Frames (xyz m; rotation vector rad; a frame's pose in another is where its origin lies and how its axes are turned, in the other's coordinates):
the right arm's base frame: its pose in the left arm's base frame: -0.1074 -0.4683 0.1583 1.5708 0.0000 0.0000
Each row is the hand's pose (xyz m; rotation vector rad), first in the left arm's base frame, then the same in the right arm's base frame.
Working: the left arm's base frame: its pose in the right arm's base frame: 0.1074 -0.1583 -0.4683 -1.5708 0.0000 0.0000

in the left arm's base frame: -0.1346 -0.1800 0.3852 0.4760 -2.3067 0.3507
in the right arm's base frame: -0.0272 0.2269 -0.2883 -0.3327 -1.3685 1.8592
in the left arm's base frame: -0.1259 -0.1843 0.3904 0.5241 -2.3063 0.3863
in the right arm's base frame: -0.0185 0.2321 -0.2840 -0.2866 -1.3340 1.8707
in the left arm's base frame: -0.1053 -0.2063 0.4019 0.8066 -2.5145 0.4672
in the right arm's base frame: 0.0021 0.2436 -0.2620 0.1179 -1.3497 1.9657
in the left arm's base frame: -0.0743 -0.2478 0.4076 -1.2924 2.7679 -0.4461
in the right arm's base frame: 0.0331 0.2493 -0.2205 0.8464 -1.4278 1.9764
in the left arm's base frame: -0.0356 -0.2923 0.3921 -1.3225 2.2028 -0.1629
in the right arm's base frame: 0.0718 0.2338 -0.1760 1.5695 -1.5446 1.7913
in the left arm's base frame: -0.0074 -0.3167 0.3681 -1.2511 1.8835 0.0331
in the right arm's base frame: 0.1000 0.2098 -0.1516 1.9920 -1.6485 1.5915
